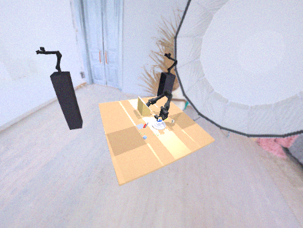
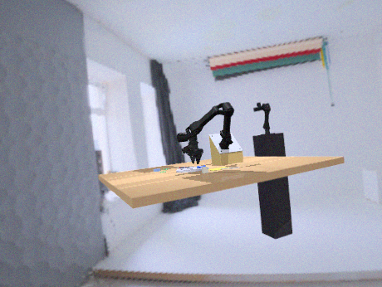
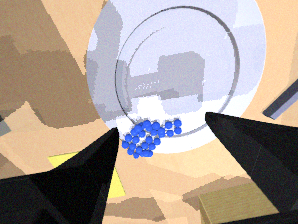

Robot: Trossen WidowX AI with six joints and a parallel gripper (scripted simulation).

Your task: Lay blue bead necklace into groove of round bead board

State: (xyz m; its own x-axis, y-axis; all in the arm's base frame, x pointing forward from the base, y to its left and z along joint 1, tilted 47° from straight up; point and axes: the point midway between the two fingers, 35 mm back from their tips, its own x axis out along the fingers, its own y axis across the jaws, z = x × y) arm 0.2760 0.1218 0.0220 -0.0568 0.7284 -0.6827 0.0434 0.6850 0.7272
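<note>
Now: the round bead board 30 mm to the right of my gripper tip, 30 mm below it and 30 mm ahead of it. From my gripper tip the other things lie so: yellow flat piece: 130 mm to the left, 100 mm behind, 40 mm below; red-and-grey object: 210 mm to the right, 40 mm below; white cylinder: 210 mm to the left, 30 mm ahead, 20 mm below.
</note>
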